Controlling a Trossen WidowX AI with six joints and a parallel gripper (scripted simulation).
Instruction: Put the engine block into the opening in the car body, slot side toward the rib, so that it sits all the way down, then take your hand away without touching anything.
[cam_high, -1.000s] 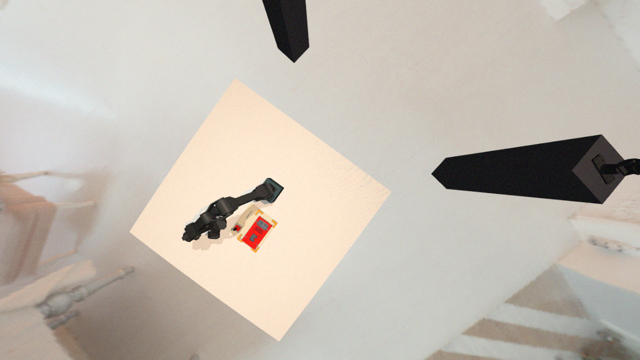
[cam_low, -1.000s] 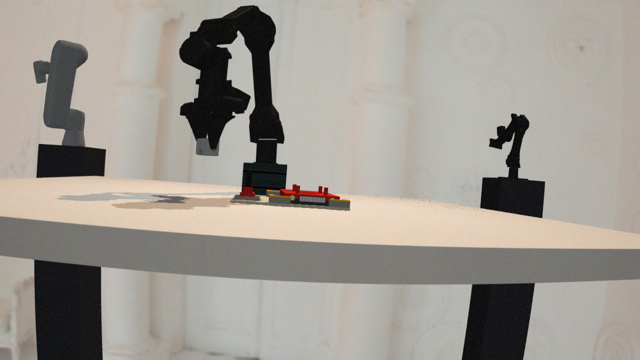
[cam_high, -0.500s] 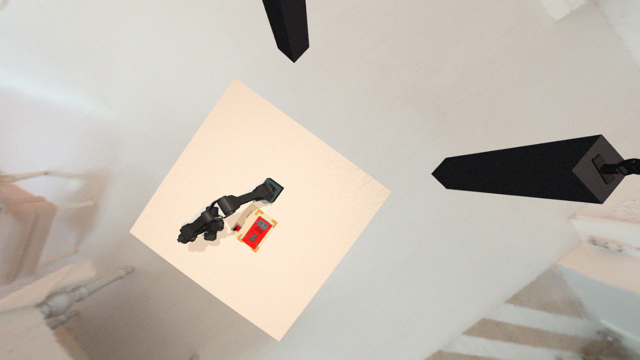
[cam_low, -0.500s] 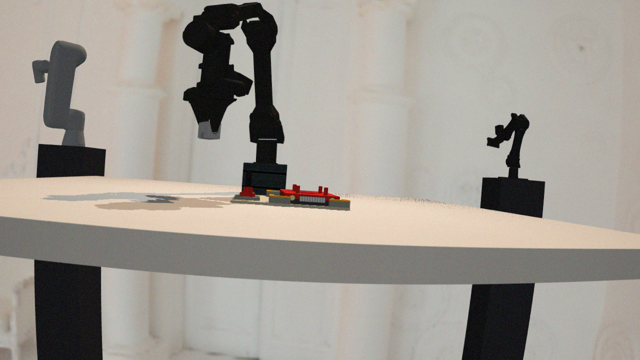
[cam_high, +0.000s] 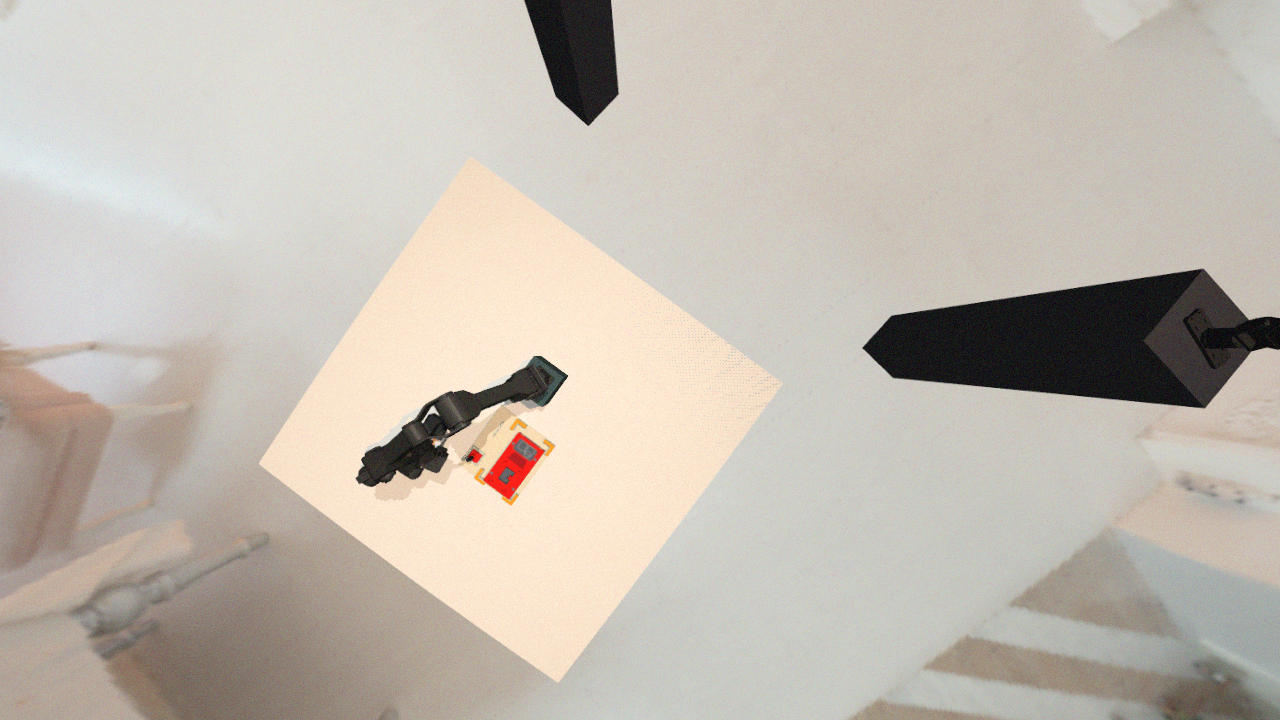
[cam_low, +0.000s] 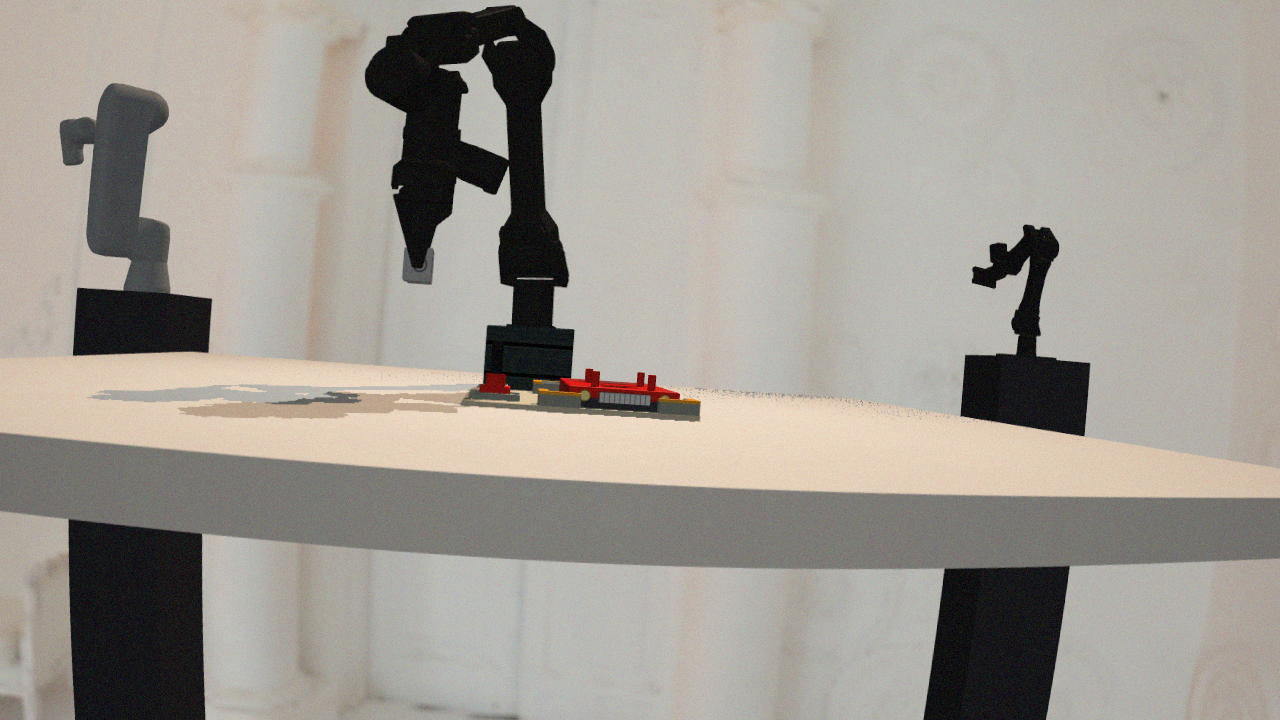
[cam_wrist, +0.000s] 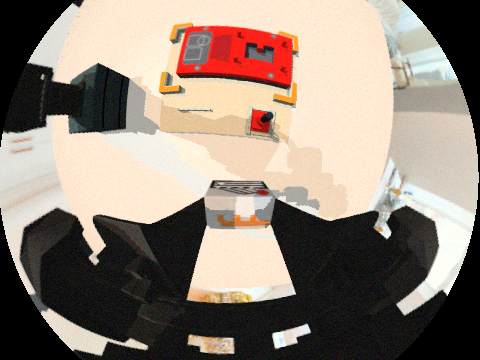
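Now: gripper tip right at the engine block.
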